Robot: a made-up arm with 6 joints.
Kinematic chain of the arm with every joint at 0, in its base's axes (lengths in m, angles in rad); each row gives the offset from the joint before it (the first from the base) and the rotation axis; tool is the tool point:
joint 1: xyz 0 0 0.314 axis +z
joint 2: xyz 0 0 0 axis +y
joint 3: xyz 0 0 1.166 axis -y
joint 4: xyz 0 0 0 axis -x
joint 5: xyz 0.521 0 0 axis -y
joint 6: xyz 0 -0.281 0 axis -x
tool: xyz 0 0 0
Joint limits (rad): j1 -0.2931..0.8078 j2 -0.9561..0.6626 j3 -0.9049..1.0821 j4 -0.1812..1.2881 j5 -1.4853..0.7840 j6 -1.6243..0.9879
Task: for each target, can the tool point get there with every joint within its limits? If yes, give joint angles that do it. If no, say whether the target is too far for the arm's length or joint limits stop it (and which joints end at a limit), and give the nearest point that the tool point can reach.
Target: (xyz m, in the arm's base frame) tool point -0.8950 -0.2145 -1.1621
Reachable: no: joint limits stop it (at a limit: joint 1, joint 2, joint 3, joint 4) | nearest point -0.4912 -0.1405 0.9625 | short by 2.164 m
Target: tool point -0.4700 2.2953 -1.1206
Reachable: no: too far | nearest point 0.7400 0.6605 0.7132 | short by 2.738 m
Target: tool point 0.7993 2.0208 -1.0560
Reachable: no: too far | nearest point 0.7521 0.6731 0.7226 | short by 2.232 m
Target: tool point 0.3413 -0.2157 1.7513
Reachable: yes | joints -0.1174 -0.1102 0.0040 0.9018 -0.2626 -0.3320
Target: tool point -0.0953 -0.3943 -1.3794
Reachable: no: joint limits stop it (at a limit: joint 1, joint 2, joint 3, joint 4) | nearest point 0.5600 -0.4577 0.7121 | short by 2.193 m
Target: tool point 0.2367 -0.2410 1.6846
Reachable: yes | joints 0.0654 -0.2243 0.0101 0.4253 0.0483 0.4785
